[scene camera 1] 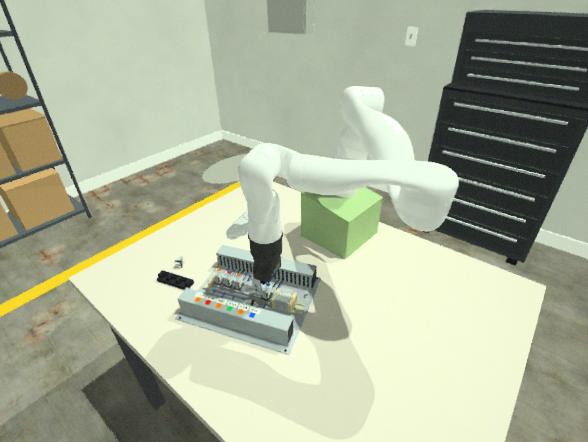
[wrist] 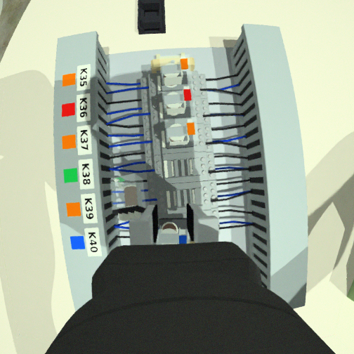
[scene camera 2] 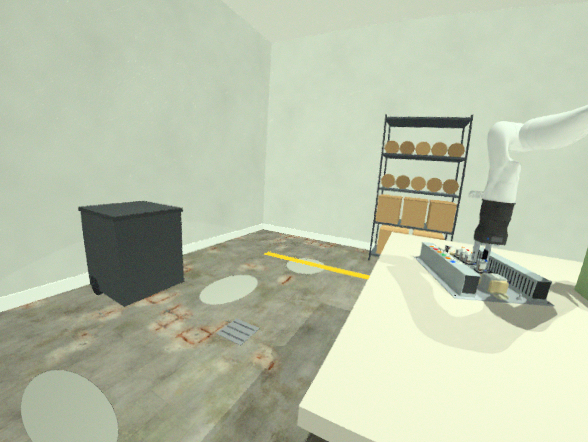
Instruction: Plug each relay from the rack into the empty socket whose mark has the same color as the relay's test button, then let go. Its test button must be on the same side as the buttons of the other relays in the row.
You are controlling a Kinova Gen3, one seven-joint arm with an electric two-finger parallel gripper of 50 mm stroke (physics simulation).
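Places are measured from the arm's base along level axes (x right, y back, z down), in millimetres.
Where they show: gripper, fingertip midpoint: (scene camera 1: 260, 287) (scene camera 2: 479, 260).
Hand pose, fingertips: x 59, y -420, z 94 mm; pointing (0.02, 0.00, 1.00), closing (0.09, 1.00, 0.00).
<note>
Each offset is from my fingertips to the top centre of the thing.
My gripper (scene camera 1: 260, 290) (scene camera 2: 483, 254) (wrist: 172, 216) is shut on the blue-button relay (wrist: 169, 235), over the row's near end beside the K40 mark (wrist: 77, 243). Its blue button is on the right in the wrist view, like the orange, red and orange buttons of the three relays at K35 (wrist: 173, 76), K36 (wrist: 175, 104) and K37 (wrist: 178, 135). The fingers hide whether it is fully seated. The K38 socket (wrist: 179, 168) and K39 socket (wrist: 180, 198) are empty. A green-button relay (wrist: 130, 195) lies tipped over between the row and left duct, pins toward the gripper. The black rack @(dy -45, dx +271, dz +44 mm) (scene camera 1: 175, 280) (wrist: 151, 25) shows no relay.
Grey wiring ducts (wrist: 80, 165) (wrist: 277, 150) stand on both sides of the row, with blue and black wires between. A small white and dark part @(dy +22, dx +314, dz +40 mm) (scene camera 1: 179, 261) lies on the table behind the rack. A green block (scene camera 1: 341, 225) stands beyond the panel.
</note>
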